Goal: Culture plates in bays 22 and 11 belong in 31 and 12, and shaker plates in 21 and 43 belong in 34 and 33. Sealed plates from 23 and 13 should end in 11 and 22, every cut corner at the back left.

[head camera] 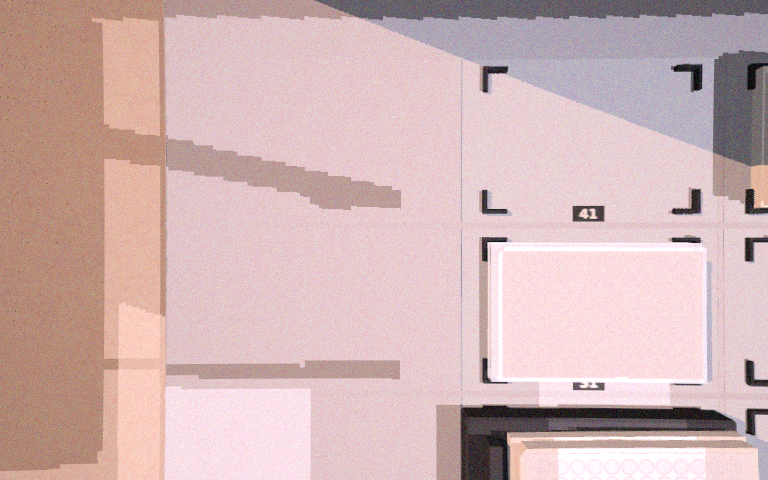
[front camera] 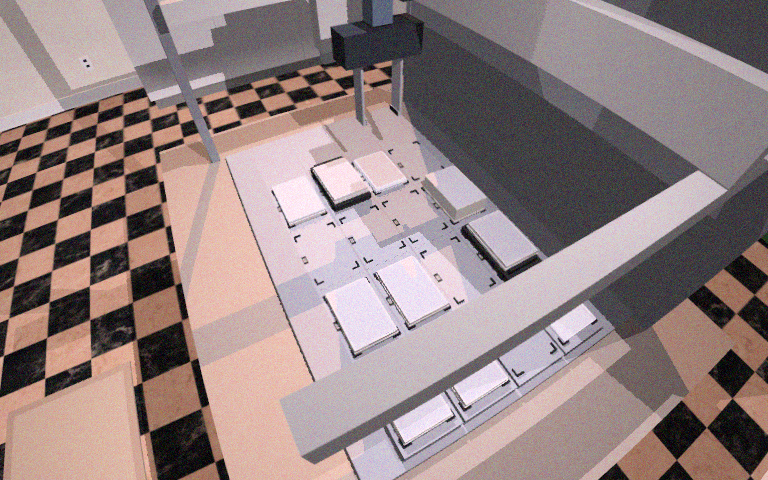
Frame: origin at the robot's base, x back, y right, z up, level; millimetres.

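Seen in the pictures: gripper, fingertip midpoint: (front camera: 378, 116); robot's base, link origin: (front camera: 273, 191).
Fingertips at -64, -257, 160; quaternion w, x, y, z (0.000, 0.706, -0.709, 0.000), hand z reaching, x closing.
Pixels of each thing's top centre, then the offset from my fingertips to it, as dx, dy, dz. "spot": a spot on its surface instead.
- bay 21, surface spot: (head camera: 631, 466) spot: -2, +76, -123
- bay 43, surface spot: (front camera: 501, 238) spot: -331, -103, -123
- bay 13, surface spot: (front camera: 362, 314) spot: -335, +213, -146
- bay 23, surface spot: (front camera: 412, 288) spot: -332, +107, -146
- tall pale block, top centre: (front camera: 455, 185) -164, -107, -118
- bay 14, surface spot: (front camera: 424, 418) spot: -539, +213, -131
- bay 24, surface spot: (front camera: 481, 384) spot: -541, +109, -131
- bay 44, surface spot: (front camera: 572, 322) spot: -537, -103, -138
My gripper (front camera: 380, 118) is open, with nothing between its jaws, beyond the far end of the bay grid; it does not show in the head view. A white plate (front camera: 380, 171) (head camera: 597, 314) sits in bay 31. A white plate (front camera: 299, 200) is in bay 11. Plates on dark shaker bases are in bay 21 (front camera: 340, 178) (head camera: 631, 466) and bay 43 (front camera: 501, 238). White plates stand in bay 13 (front camera: 362, 314) and bay 23 (front camera: 412, 288). Bays 12 (front camera: 328, 249), 22, 33 (front camera: 458, 272) and 34 (front camera: 530, 353) hold no plate. Cut corners are too small to tell.
A tall pale block (front camera: 455, 189) (head camera: 760, 113) stands in bay 42. Plates are in bay 14 (front camera: 424, 418), bay 24 (front camera: 481, 384) and bay 44 (front camera: 572, 322). A grey beam (front camera: 498, 316) crosses the near side. A thin post (front camera: 186, 87) stands at the far left.
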